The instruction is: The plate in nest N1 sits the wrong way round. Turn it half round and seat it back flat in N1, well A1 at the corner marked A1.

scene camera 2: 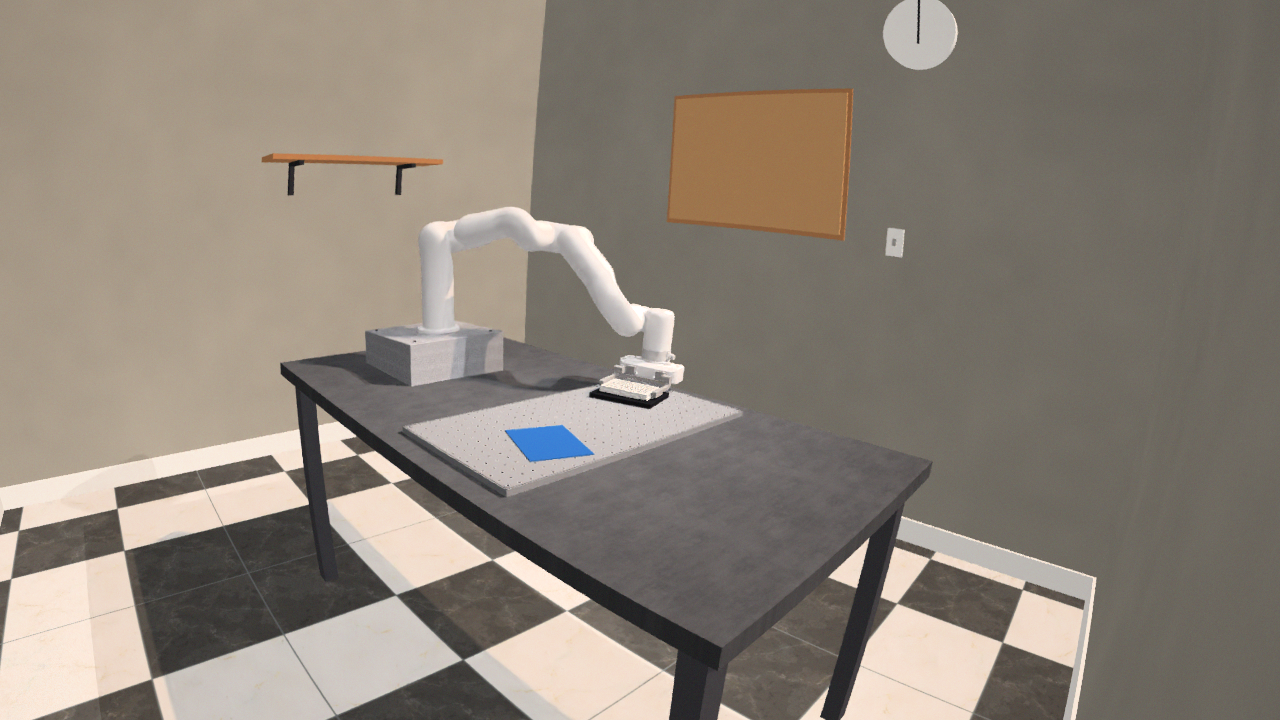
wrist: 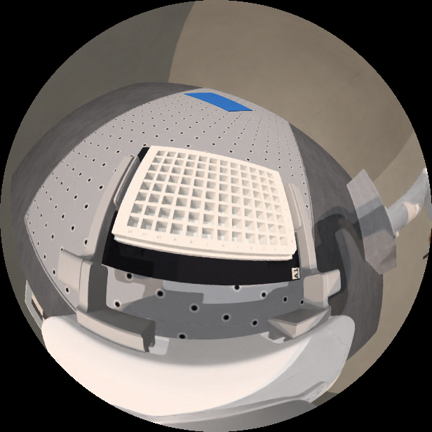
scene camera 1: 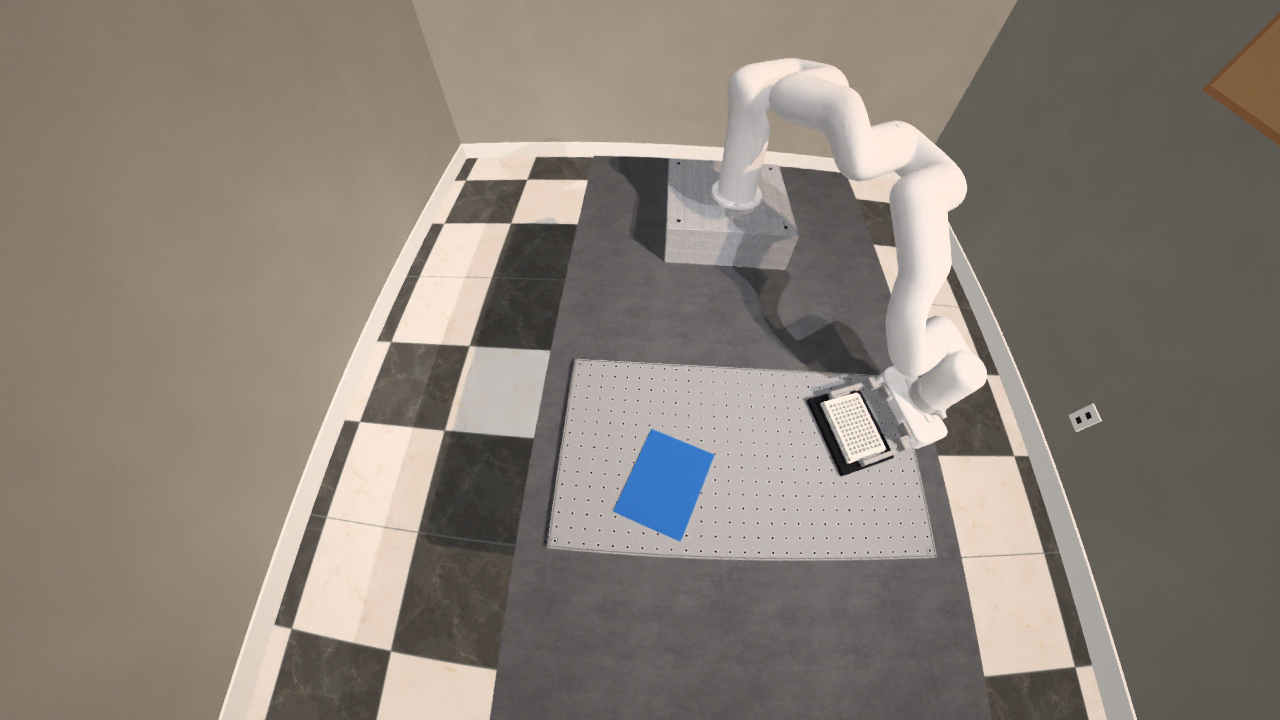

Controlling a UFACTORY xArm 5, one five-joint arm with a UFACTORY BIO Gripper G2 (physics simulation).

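The cream well plate (scene camera 1: 856, 430) (scene camera 2: 630, 389) (wrist: 210, 202) is level, wells up, between the fingers of my gripper (scene camera 1: 861, 424) (scene camera 2: 636, 386) (wrist: 211, 194), which is shut on its two short sides. It is over the black nest N1 (scene camera 1: 833, 453) (scene camera 2: 622, 400) (wrist: 200, 270), about in line with it. In the wrist view a strip of nest shows along the plate's near edge, with the A1 mark (wrist: 296, 273) at the near right corner. The plate's small column numbers run along that edge, 12 at the left, low numbers at the right. Whether the plate touches the nest floor is hidden.
The nest stands on the perforated grey board (scene camera 1: 760, 501) (scene camera 2: 465, 447) (wrist: 70, 192). A flat blue rectangle (scene camera 1: 664, 484) (scene camera 2: 547, 442) (wrist: 219, 101) lies on the board away from the nest. The arm's grey base block (scene camera 1: 729, 246) (scene camera 2: 456, 358) (wrist: 370, 220) stands at the back of the table.
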